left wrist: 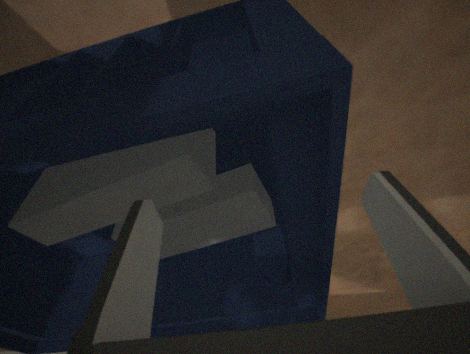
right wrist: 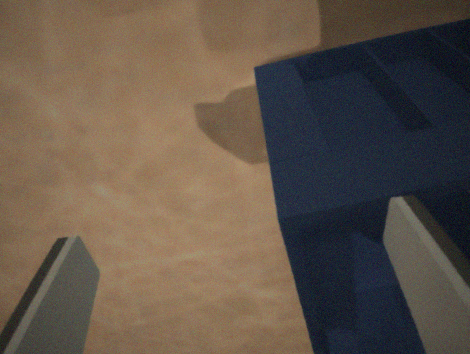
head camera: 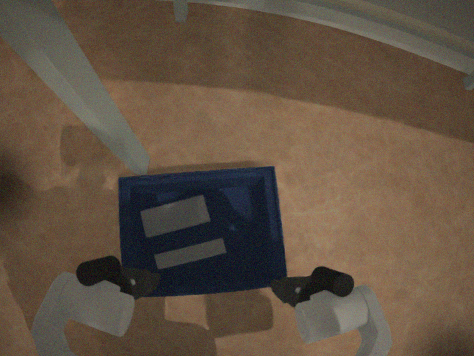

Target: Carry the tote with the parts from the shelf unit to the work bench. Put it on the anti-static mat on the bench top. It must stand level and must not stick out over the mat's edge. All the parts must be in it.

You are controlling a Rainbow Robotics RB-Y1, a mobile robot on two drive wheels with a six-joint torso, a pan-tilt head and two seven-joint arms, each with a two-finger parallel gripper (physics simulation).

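Places are measured from the robot's base along level axes (x right, y ahead, z up), in millimetres.
Pixels of known places: left gripper, fingertip midpoint: (left wrist: pixel 260 199); right gripper, fingertip midpoint: (right wrist: pixel 234 239).
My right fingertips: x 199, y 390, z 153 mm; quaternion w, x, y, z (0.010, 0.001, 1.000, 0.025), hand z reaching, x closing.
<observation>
Ahead of a thing's pixels: the offset from my right fingertips to its top centre.
The blue tote @[dx -233, dy +120, dz -4 mm] (head camera: pixel 276 215) (left wrist: pixel 340 125) (right wrist: pixel 320 125) stands on the brown floor. In it lie a wide grey block @[dx -309, dy +165, dz -94 mm] (head camera: pixel 175 216) (left wrist: pixel 220 220) and a narrower-looking grey block @[dx -258, dy +64, dz -60 mm] (head camera: pixel 191 253) (left wrist: pixel 125 160). My left gripper (head camera: pixel 157 278) (left wrist: pixel 260 199) is open at the tote's lower left corner in the head view. My right gripper (head camera: pixel 274 285) (right wrist: pixel 234 239) is open at the lower right corner. In each wrist view one finger overlaps the tote and the other shows beyond its side. Contact with the tote cannot be told. The anti-static mat does not show.
A pale post (head camera: pixel 100 110) comes down at the upper left of the head view, its foot close to the tote's far left corner. A pale beam (head camera: pixel 320 17) crosses the top of the head view. Shadows fall on the floor around the tote.
</observation>
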